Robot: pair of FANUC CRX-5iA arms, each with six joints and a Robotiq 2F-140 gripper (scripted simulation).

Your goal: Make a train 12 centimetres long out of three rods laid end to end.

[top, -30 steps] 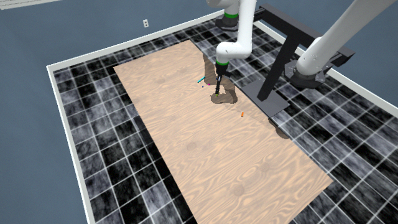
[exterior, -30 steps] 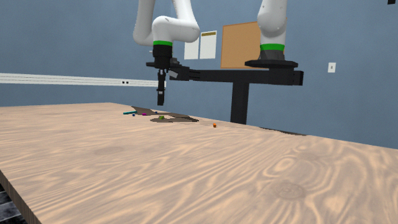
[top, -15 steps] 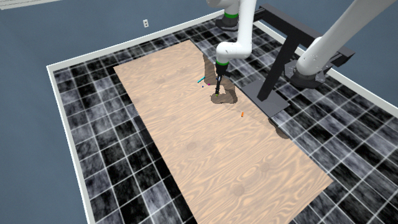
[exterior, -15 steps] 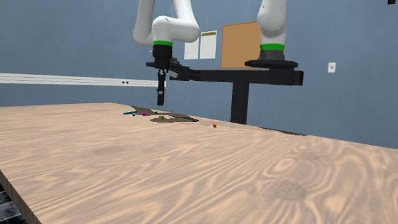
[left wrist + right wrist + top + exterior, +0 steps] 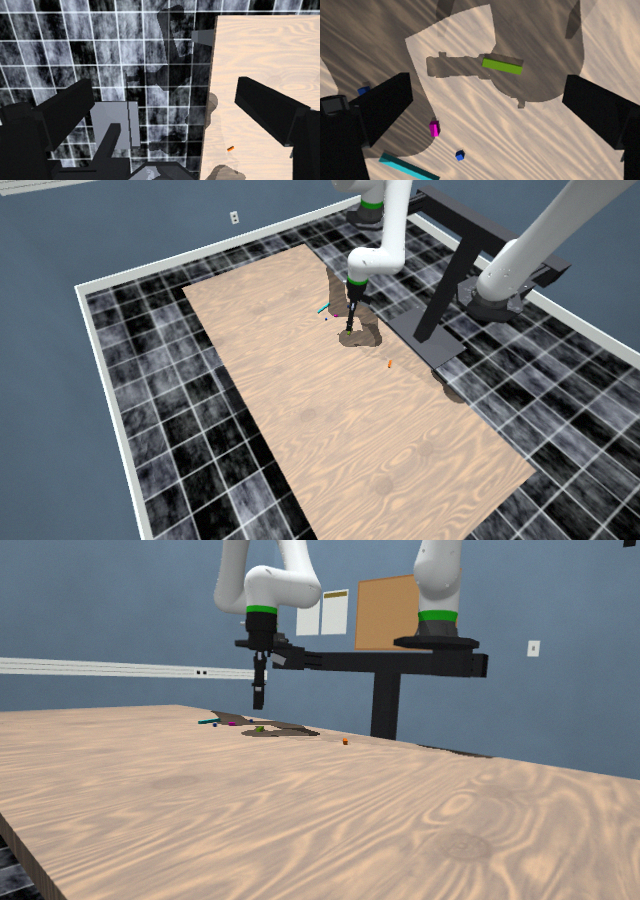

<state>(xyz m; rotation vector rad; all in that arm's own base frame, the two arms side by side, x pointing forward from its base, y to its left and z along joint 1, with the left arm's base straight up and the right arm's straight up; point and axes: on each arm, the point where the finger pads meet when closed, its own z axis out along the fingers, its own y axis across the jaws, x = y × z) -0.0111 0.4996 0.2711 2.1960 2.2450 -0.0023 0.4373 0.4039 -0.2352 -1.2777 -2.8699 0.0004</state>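
Right now my right hand is 1 cm short of the lime rod, 2 cm to the right of it and 7 cm above it. Round my right hand: magenta rod (1 cm ahead, 11 cm to the right, 7 cm below); orange rod (2 cm behind, 30 cm to the left, 7 cm below); turquoise rod (3 cm ahead, 20 cm to the right, 7 cm below).
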